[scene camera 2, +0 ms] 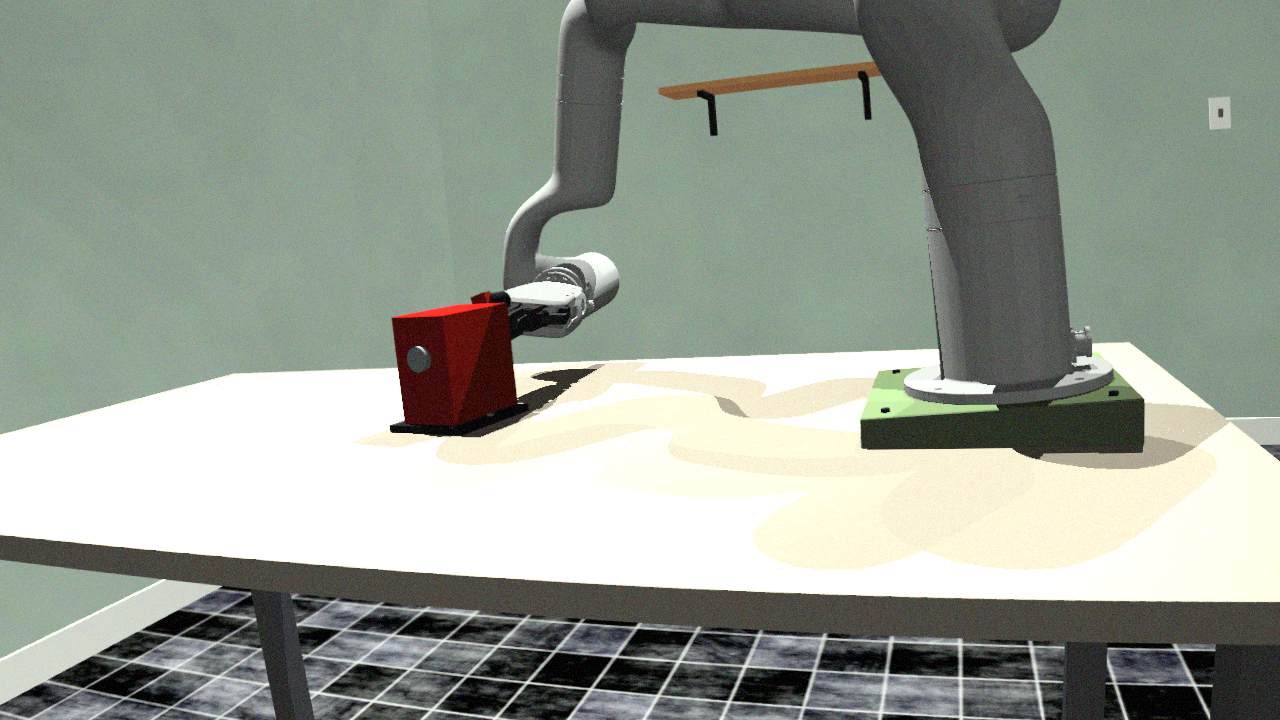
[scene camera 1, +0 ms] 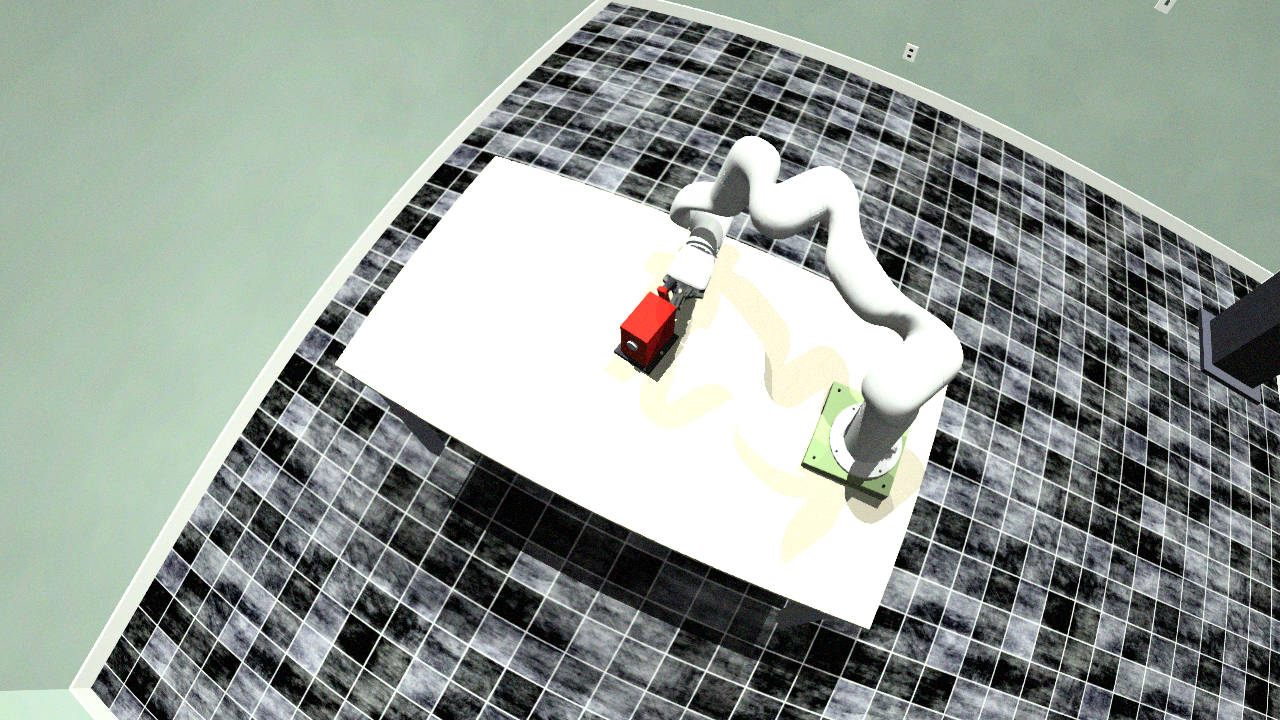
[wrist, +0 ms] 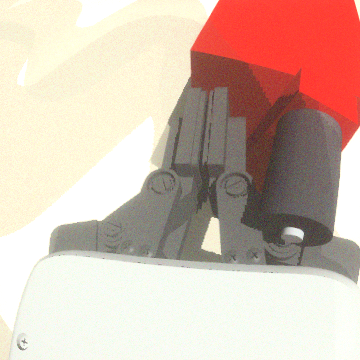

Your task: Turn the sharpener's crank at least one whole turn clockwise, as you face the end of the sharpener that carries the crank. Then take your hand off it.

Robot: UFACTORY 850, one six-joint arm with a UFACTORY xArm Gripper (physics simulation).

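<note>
The red sharpener (scene camera 1: pixel 648 329) (scene camera 2: pixel 452 367) (wrist: pixel 255 35) stands upright on its black base on the table. Its crank arm (scene camera 1: pixel 662 292) (scene camera 2: pixel 481 298) is raised at the end facing my gripper, its outer end a little above the body's top. The dark cylindrical crank knob (scene camera 2: pixel 500 297) (wrist: pixel 305 175) sticks out towards the gripper. My gripper (scene camera 1: pixel 676 301) (scene camera 2: pixel 514 333) (wrist: pixel 211 110) is shut and empty. In the wrist view its fingertips are left of the knob, by the sharpener's end face, below the knob's height. Whether a finger touches the crank cannot be told. The crank's hub is hidden.
The white table (scene camera 1: pixel 483 268) (scene camera 2: pixel 268 501) carries the sharpener and the arm's green base plate (scene camera 1: pixel 823 438) (scene camera 2: pixel 1002 425). The arm arches above the table from there. A wooden shelf (scene camera 2: pixel 769 81) is on the wall behind. A dark object (scene camera 1: pixel 1248 340) stands at the far right.
</note>
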